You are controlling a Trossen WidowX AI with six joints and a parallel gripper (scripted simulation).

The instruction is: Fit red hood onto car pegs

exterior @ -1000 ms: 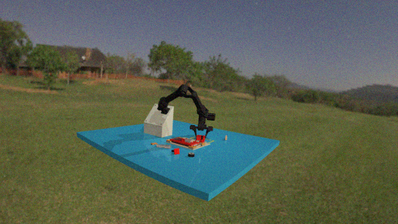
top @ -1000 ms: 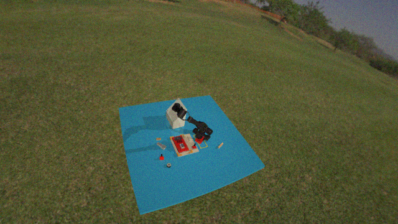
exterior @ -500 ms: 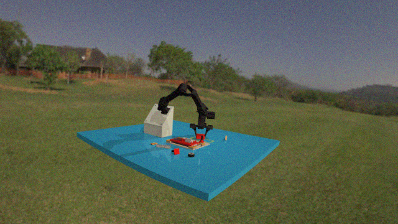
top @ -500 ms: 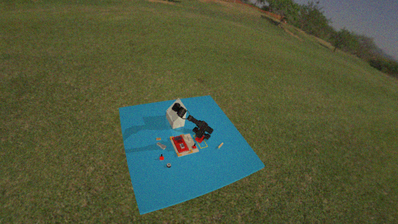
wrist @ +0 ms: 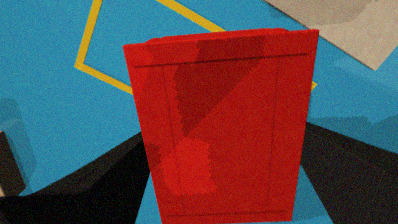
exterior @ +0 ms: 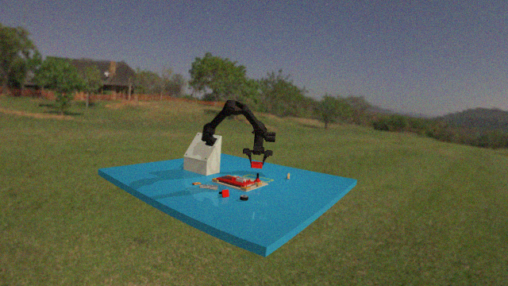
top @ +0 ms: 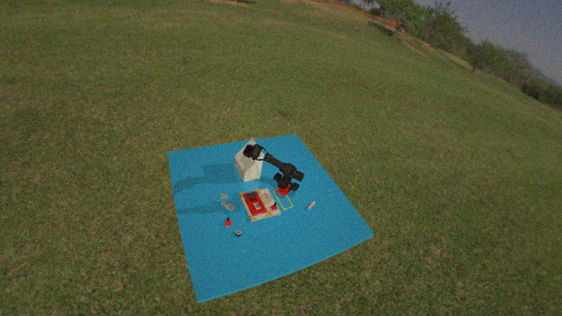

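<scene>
Now: gripper tip 1 cm short of the beige jig, 20 cm to the left of it and 7 cm above it. From my gripper tip the other things lie so: grey piece (4 cm behind, 41 cm to the right, 8 cm below); red hood (1 cm above); dark wheel (19 cm ahead, 43 cm to the right, 7 cm below).
</scene>
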